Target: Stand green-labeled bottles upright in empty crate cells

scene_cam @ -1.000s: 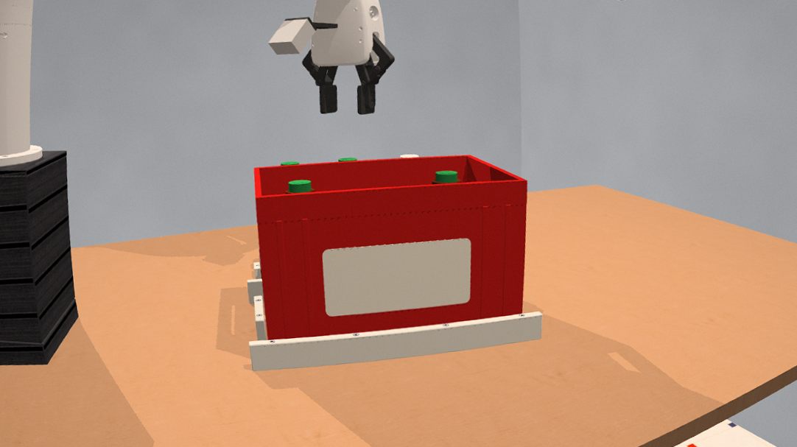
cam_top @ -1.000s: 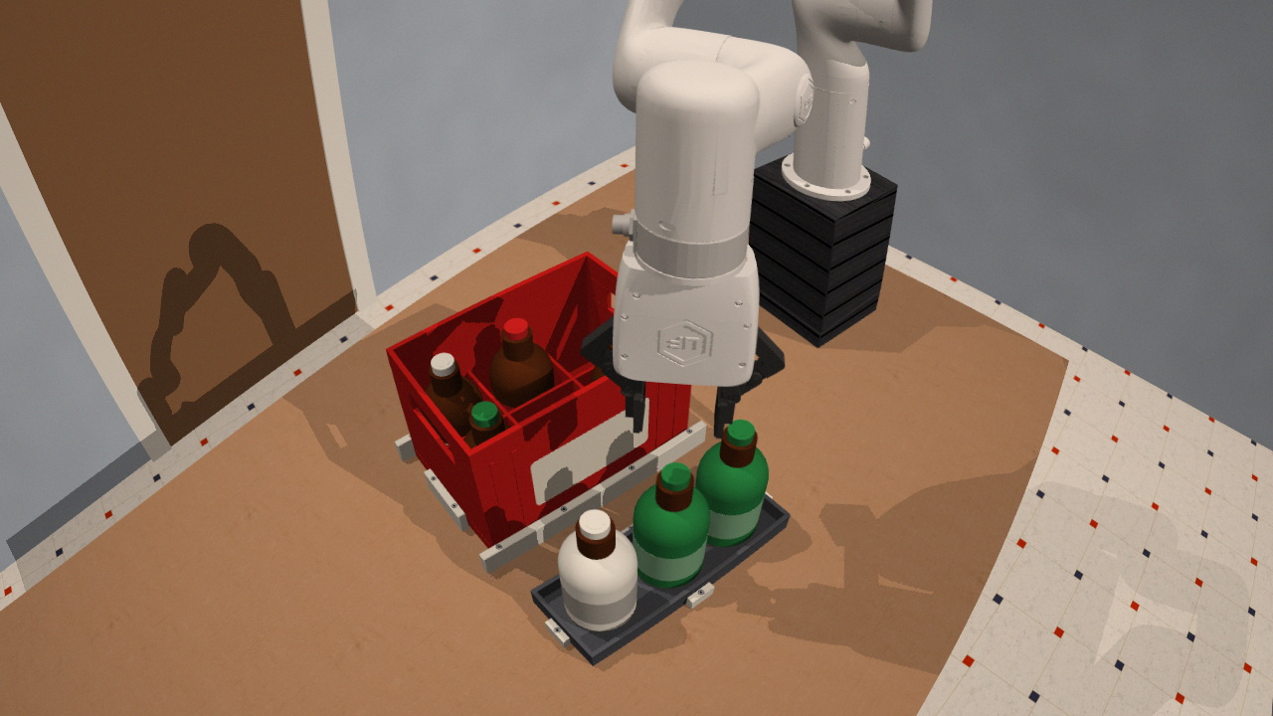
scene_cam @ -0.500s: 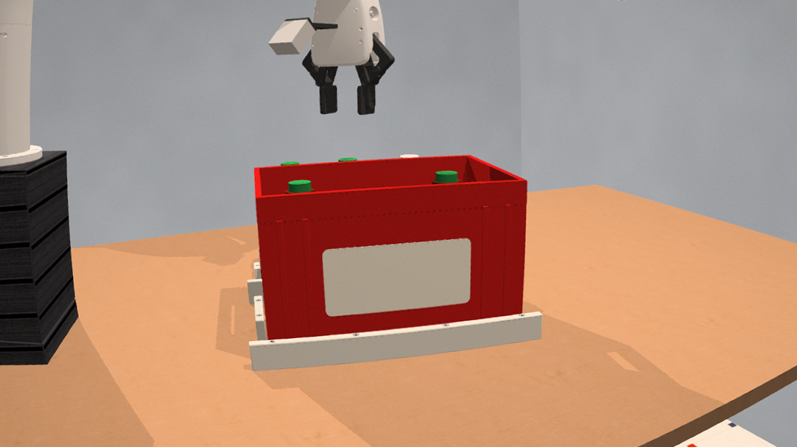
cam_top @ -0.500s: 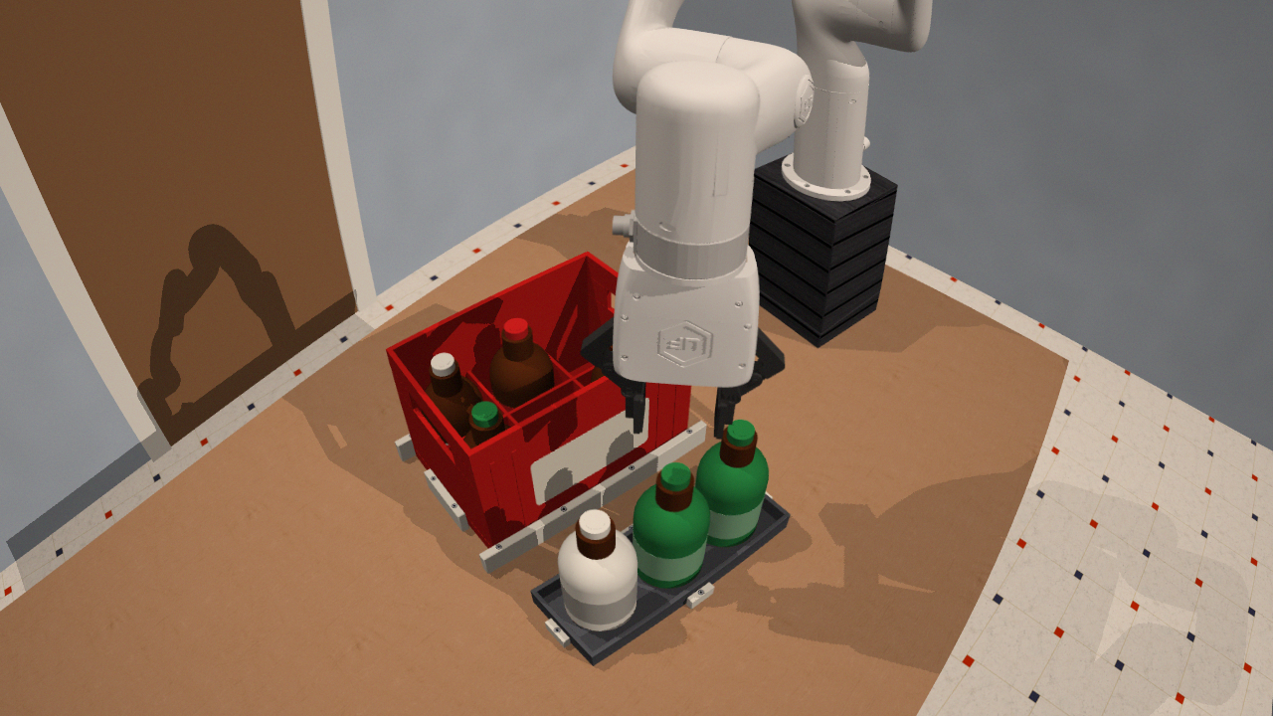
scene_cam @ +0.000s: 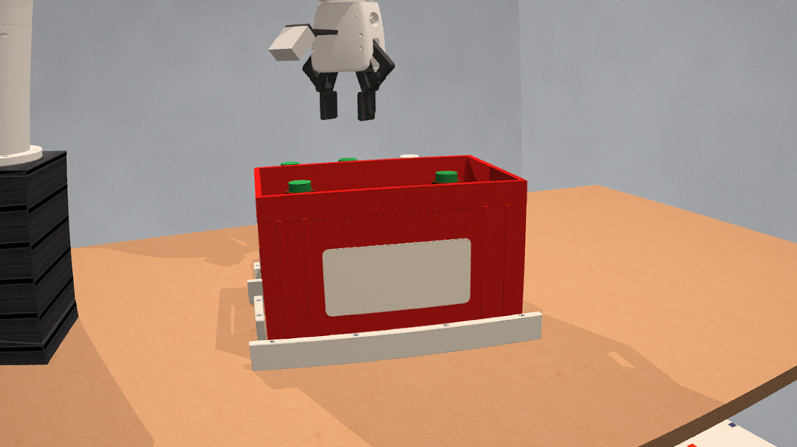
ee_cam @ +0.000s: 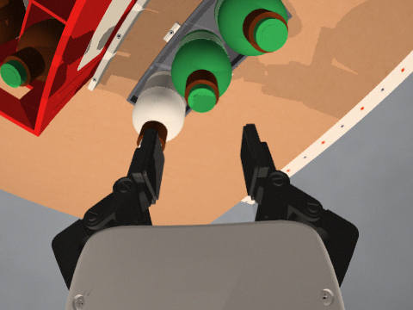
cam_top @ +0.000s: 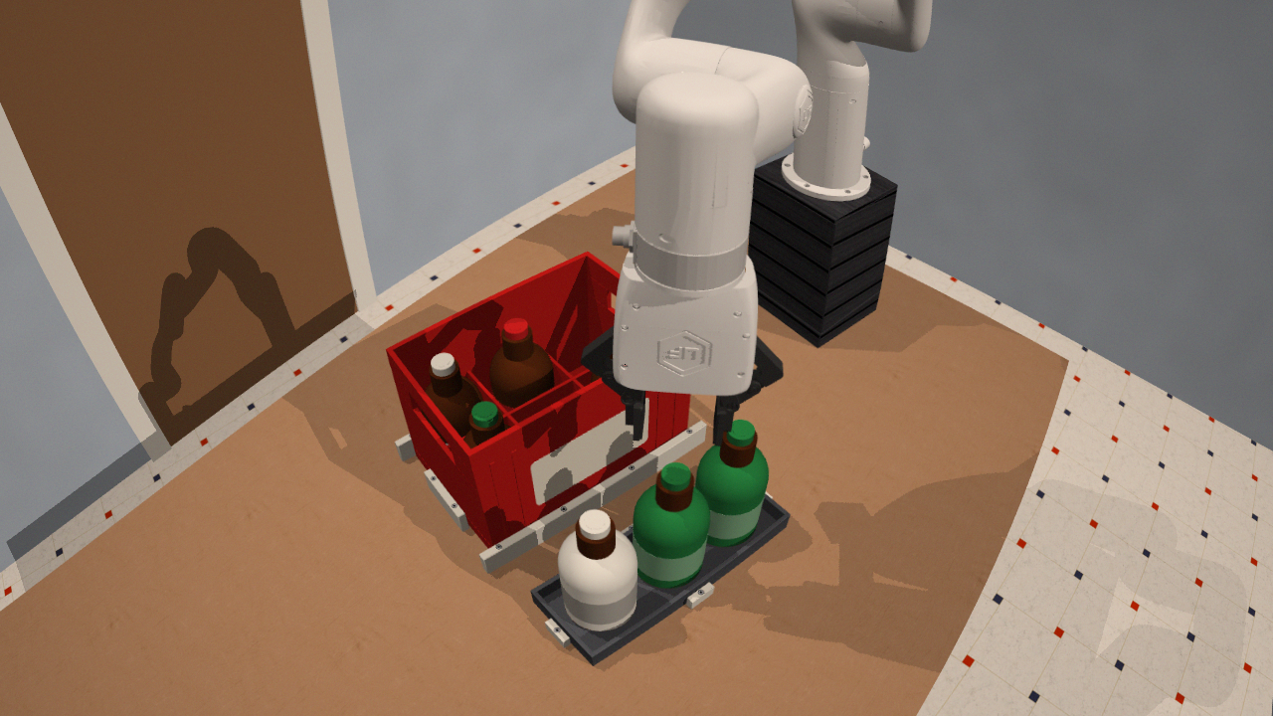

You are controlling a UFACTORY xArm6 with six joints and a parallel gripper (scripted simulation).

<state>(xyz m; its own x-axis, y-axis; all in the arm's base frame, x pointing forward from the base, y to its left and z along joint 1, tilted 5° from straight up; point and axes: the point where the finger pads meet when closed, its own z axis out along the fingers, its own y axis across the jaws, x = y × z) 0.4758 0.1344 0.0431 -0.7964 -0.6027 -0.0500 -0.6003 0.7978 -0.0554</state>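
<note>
Now: hand 150 mm above the green bottle, 80 mm past it and 10 mm to the right of it. Round my hand: dark tray: 220 mm below; then crate: 210 mm to the right, 150 mm below, 30 mm behind; then white-labeled bottle: 150 mm below, 90 mm ahead, 10 mm to the right.
</note>
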